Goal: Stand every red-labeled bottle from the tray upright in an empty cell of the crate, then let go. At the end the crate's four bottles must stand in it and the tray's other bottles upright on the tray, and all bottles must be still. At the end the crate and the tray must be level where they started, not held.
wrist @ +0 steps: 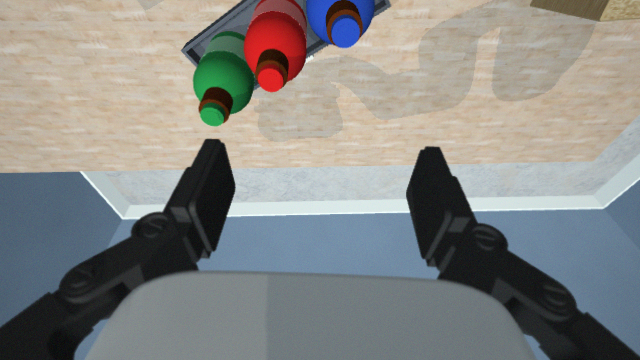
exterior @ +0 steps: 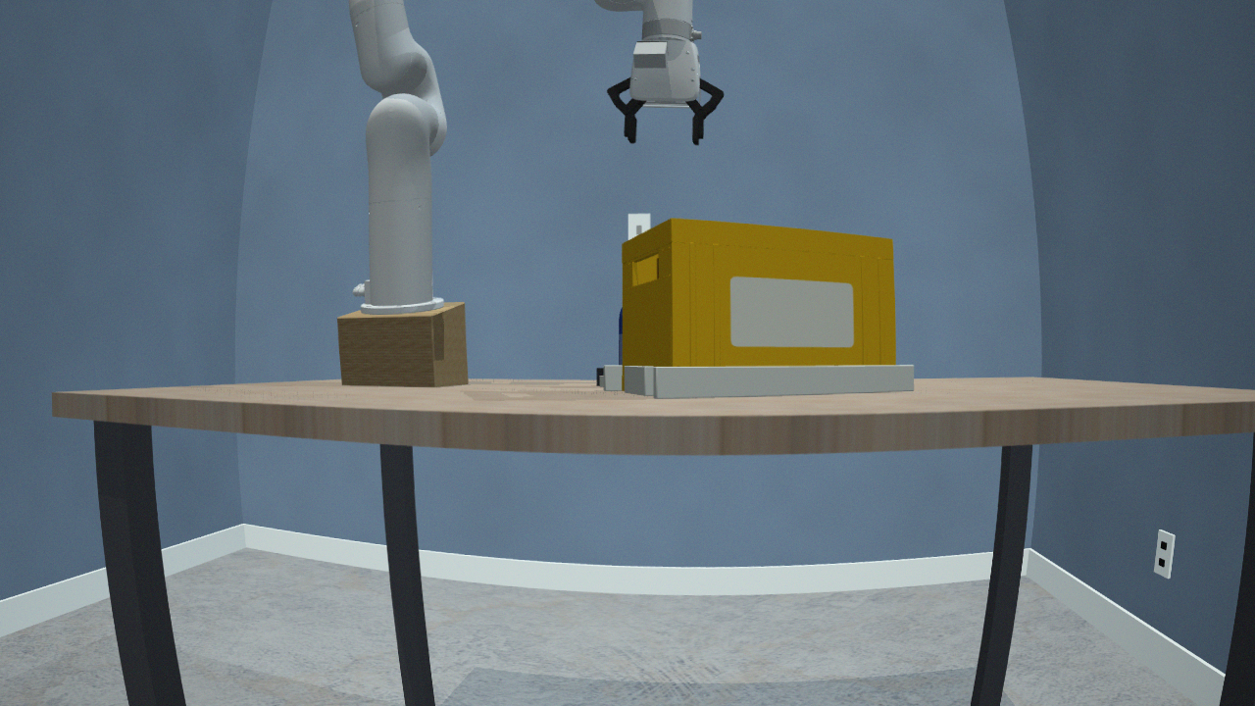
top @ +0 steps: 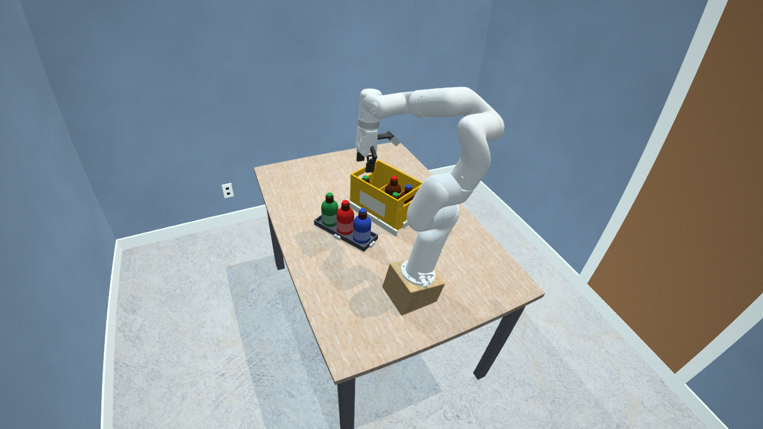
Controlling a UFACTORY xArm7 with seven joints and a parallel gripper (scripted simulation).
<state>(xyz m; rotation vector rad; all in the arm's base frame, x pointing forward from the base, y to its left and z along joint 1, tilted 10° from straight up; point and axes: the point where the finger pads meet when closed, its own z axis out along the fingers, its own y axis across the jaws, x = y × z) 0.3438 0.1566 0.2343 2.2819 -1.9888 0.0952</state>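
My gripper is now 40 mm short of the red-labeled bottle, 60 mm to the right of it and 270 mm above it. From my hand the other things lie so: blue bottle (30 mm behind, 10 mm to the left, 270 mm below); yellow crate (150 mm ahead, 140 mm to the right, 270 mm below); green-labeled bottle (100 mm ahead, 120 mm to the left, 270 mm below).
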